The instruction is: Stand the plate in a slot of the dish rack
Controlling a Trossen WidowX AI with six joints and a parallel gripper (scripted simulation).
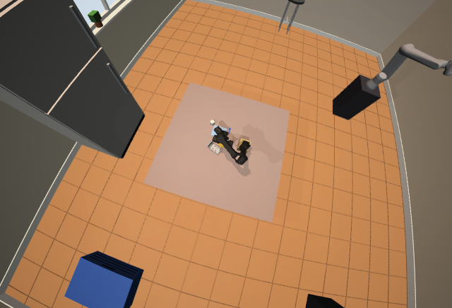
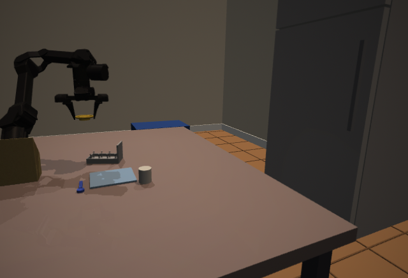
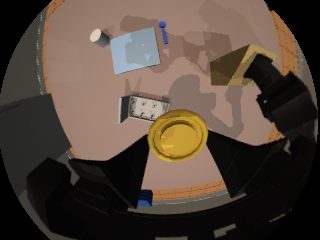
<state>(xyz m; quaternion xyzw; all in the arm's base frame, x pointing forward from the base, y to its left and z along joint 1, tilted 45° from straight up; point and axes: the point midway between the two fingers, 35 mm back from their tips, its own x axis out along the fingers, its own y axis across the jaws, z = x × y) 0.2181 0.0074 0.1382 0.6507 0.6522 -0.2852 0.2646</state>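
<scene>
Right now the grey dish rack is 7 cm ahead of my gripper tip and 16 cm below it. Round my gripper tip: light blue mat 9 cm ahead, 20 cm to the right, 18 cm below; then blue spoon 2 cm behind, 25 cm to the right, 18 cm below; then yellow plate 1 cm above.
</scene>
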